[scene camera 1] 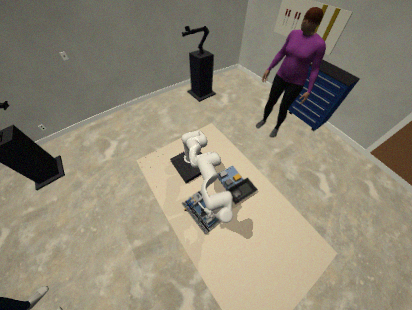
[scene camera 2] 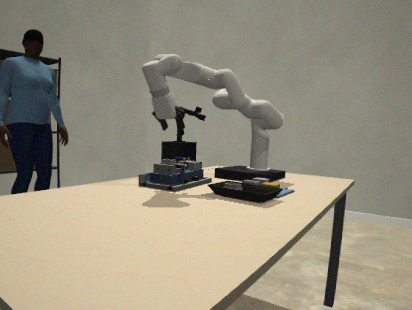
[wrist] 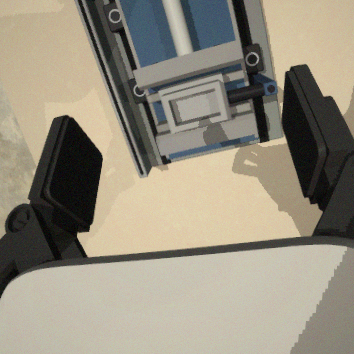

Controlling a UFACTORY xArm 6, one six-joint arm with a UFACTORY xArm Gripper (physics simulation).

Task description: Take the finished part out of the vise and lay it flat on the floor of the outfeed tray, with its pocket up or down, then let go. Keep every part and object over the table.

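Places are measured from the arm's base along level axes (x ahead, y left, z up), in millimetres.
Pixels of known places: gripper, fingertip midpoint: (scene camera 2: 174,129) (wrist: 178,115); arm's base at its link origin: (scene camera 2: 258,169).
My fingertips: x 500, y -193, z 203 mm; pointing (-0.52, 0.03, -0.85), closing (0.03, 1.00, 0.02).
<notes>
For each thing: its middle in the pictures, then the offset to it from my fingertips. Level surfaces: height alone.
- finished part at the middle of its body: (wrist: 194,103) (scene camera 2: 169,163) dx +23, dy -4, dz -147 mm
- vise at the middle of its body: (wrist: 177,34) (scene camera 2: 177,173) (scene camera 1: 202,209) dx -43, dy -9, dz -194 mm
- dark rod at the middle of its body: (wrist: 245,92) dx +25, dy +44, dz -154 mm
- grey piece at the middle of its body: (scene camera 2: 232,188) (scene camera 1: 236,193) dx +19, dy +296, dz -215 mm
- blue mat at its surface level: dz -236 mm
- yellow block at the middle of its body: (scene camera 2: 270,188) (scene camera 1: 237,177) dx -90, dy +406, dz -218 mm
The finished part (wrist: 197,107), a light grey block with its rectangular pocket up, sits between the grey jaws of the vise (scene camera 1: 197,212) (scene camera 2: 167,178) (wrist: 187,65). A dark rod (wrist: 246,94) with a blue end reaches to the part's right side in the wrist view. My gripper (scene camera 2: 171,126) (wrist: 178,115) is open and empty, tilted above the vise. In the wrist view its fingers stand wide apart, lower in the picture than the part. The black outfeed tray (scene camera 1: 250,186) (scene camera 2: 235,193) stands beside the vise, and a grey piece (scene camera 1: 237,192) lies in it.
A blue mat (scene camera 2: 286,192) with grey blocks and a yellow block (scene camera 1: 237,177) (scene camera 2: 271,185) lies beside the tray, toward the arm's black base plate (scene camera 1: 185,168) (scene camera 2: 250,173). The vise stands near one long edge of the table.
</notes>
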